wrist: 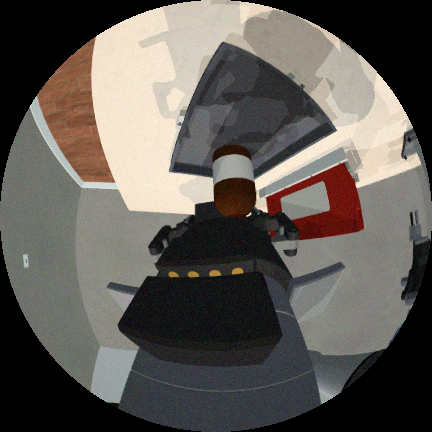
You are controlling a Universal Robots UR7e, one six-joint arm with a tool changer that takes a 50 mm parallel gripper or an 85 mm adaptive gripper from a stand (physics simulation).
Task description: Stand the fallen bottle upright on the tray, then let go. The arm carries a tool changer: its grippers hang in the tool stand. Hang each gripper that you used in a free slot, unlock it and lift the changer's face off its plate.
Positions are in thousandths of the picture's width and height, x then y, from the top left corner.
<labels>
A brown bottle (543,448): 0.21 m from the lens.
</labels>
